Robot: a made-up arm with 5 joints.
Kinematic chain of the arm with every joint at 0, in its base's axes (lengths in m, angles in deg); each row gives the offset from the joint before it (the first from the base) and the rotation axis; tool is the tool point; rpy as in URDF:
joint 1: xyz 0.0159 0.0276 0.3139 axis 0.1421 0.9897 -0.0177
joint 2: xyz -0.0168 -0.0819 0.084 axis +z
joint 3: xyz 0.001 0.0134 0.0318 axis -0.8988 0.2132 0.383
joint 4: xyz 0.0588 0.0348 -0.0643 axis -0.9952 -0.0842 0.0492
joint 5: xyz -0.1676 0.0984 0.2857 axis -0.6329 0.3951 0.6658
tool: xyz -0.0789 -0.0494 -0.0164 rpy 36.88 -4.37 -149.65
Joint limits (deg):
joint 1: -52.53..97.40
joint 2: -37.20..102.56
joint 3: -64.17..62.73
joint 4: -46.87..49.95
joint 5: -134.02..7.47
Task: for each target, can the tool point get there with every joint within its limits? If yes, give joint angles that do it. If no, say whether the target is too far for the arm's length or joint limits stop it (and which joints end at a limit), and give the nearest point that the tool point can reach.
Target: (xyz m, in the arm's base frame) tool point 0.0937 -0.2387 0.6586
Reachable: yes | joints 79.26 88.81 -15.30 40.16 -90.33
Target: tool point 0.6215 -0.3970 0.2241
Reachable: no: too far | nearest point 0.4166 -0.2260 0.2911 | short by 0.275 m
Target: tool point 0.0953 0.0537 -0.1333
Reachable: no: joint limits stop it (at a limit: joint 1, joint 3, joint 4, joint 5) | nearest point -0.0435 0.0585 0.0166 | short by 0.204 m
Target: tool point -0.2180 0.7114 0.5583
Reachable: no: too far | nearest point -0.1496 0.3320 0.4701 | short by 0.395 m
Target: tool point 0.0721 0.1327 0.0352
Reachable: no: joint limits stop it (at a limit: joint 1, joint 3, joint 4, joint 5) | nearest point 0.0102 0.1530 0.0696 | short by 0.074 m
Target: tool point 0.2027 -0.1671 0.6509
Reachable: yes | joints 69.03 65.28 -30.43 13.14 -74.29
